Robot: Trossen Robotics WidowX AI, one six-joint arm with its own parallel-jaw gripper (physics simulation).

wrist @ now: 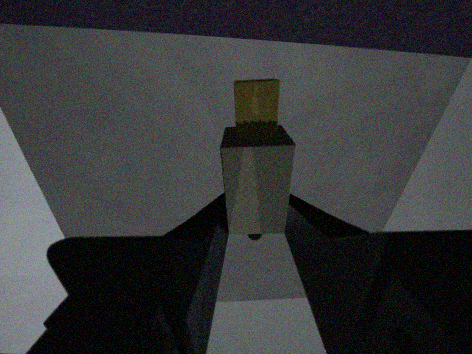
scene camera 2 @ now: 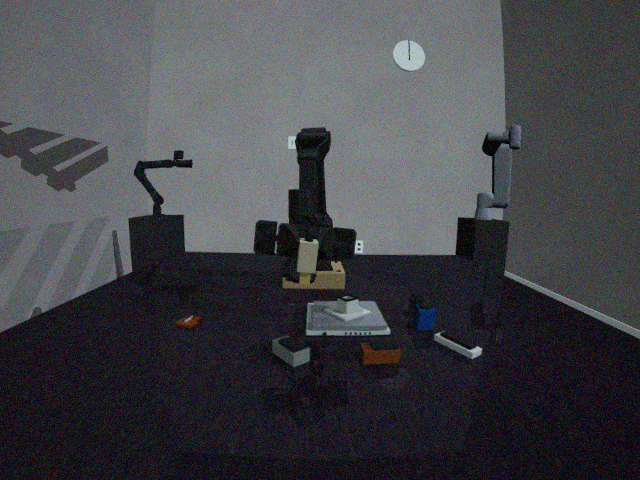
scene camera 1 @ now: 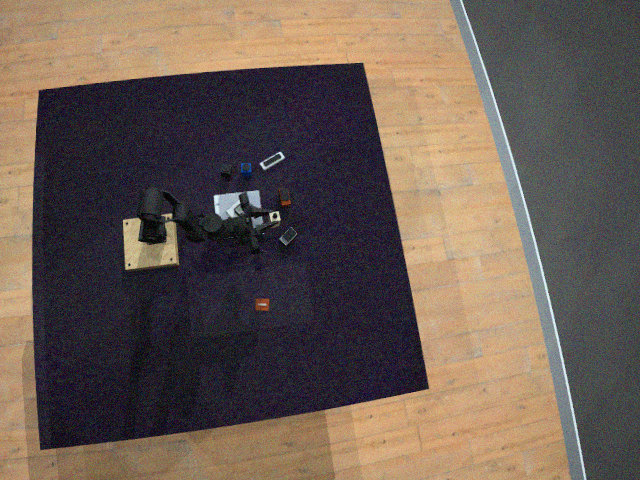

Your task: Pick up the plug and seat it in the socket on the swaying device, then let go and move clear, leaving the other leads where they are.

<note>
My gripper (scene camera 2: 308,245) holds a plug (scene camera 2: 308,248), clear of everything else. The table carries an orange-and-black block (scene camera 2: 380,351). I also see a device (scene camera 1: 230,206).
The plug shows as well in the wrist view (wrist: 257,156). My gripper also shows in the wrist view (wrist: 254,198) and in scene camera 1 (scene camera 1: 277,216). The wrist view misses the orange-and-black block: it is out of frame.
</note>
